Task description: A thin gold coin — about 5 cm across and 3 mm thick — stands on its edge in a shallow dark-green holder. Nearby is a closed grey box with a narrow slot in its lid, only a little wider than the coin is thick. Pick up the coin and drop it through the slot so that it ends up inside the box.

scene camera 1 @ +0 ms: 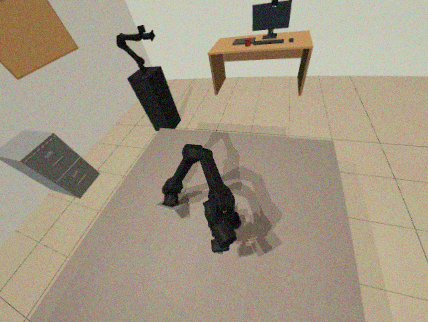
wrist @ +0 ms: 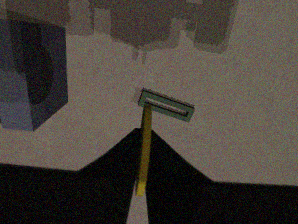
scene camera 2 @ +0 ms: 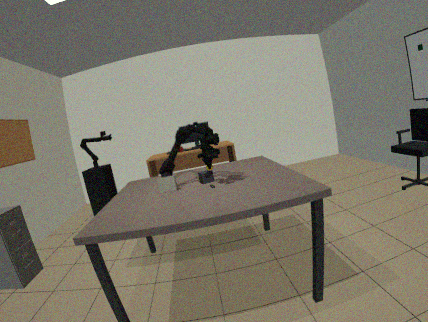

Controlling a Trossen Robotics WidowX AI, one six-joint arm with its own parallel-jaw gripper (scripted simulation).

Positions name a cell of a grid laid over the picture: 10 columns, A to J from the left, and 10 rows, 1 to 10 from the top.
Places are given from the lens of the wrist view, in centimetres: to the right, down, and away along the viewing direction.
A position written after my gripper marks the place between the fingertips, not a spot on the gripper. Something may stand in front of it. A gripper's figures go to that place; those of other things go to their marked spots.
my gripper (wrist: E7): 0, 2, 11
thin gold coin (wrist: E6): 0, 0, 8
